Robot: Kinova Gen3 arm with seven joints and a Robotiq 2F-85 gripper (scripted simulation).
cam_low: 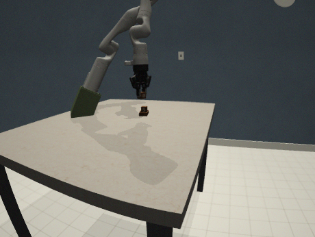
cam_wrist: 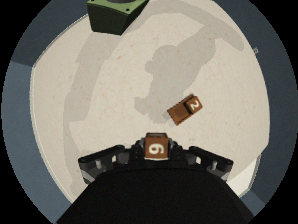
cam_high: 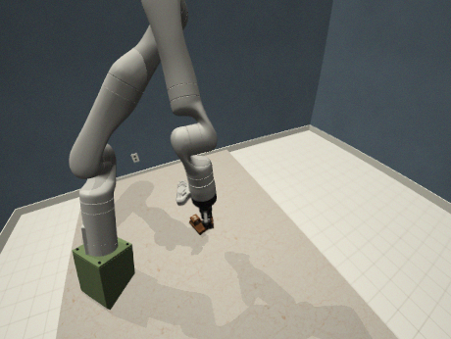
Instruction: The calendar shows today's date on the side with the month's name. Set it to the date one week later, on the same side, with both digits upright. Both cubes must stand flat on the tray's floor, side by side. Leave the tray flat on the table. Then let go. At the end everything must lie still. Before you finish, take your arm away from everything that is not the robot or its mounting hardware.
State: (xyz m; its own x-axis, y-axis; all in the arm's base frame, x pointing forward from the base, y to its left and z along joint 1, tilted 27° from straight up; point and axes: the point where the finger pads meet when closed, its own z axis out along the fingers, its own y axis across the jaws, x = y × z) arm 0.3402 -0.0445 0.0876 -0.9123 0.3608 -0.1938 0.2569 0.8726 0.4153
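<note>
Now: the brown calendar tray 30 mm behind my hand, 80 mm to the left of it and 120 mm below it. Also, from my hand: brown digit cube: 10 mm below.
</note>
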